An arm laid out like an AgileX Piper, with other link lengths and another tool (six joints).
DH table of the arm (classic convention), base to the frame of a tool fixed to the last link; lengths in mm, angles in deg. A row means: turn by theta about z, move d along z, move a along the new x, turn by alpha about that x. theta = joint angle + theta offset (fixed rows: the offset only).
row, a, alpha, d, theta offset
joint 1, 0, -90, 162.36, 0
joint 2, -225.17, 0, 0, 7.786
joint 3, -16.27, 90, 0, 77.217
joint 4, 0, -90, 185.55, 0
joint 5, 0, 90, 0, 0
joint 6, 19.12, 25.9, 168.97, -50.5
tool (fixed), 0, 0, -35.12, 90
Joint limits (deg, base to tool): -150..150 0..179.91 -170..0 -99.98..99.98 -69.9..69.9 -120..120
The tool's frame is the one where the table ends.
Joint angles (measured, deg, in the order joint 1, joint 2, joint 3, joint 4, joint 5, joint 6), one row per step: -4.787, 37.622, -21.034, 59.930, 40.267, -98.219; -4.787, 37.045, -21.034, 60.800, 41.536, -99.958; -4.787, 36.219, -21.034, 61.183, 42.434, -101.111; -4.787, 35.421, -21.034, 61.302, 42.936, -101.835; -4.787, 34.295, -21.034, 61.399, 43.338, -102.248; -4.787, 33.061, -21.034, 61.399, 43.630, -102.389; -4.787, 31.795, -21.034, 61.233, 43.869, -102.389; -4.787, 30.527, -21.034, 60.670, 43.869, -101.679; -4.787, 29.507, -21.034, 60.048, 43.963, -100.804; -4.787, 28.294, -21.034, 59.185, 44.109, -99.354
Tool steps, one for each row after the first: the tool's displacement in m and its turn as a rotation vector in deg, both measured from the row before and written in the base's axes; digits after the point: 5 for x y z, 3 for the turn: -0.00167, 0.00286, 0.00171, -0.187, -0.927, 1.721; -0.00173, 0.00184, 0.00185, -0.341, -1.040, 1.227; -0.00135, 0.00094, 0.00163, -0.374, -0.959, 0.737; -0.00169, 0.00084, 0.00224, -0.225, -1.166, 0.514; -0.00180, 0.00061, 0.00231, -0.159, -1.170, 0.314; -0.00188, 0.00037, 0.00213, -0.237, -1.135, 0.227; -0.00184, -0.00034, 0.00162, -0.142, -0.829, -0.233; -0.00174, -0.00025, 0.00093, -0.044, -0.444, -0.219; -0.00225, -0.00031, 0.00078, 0.137, -0.282, -0.392
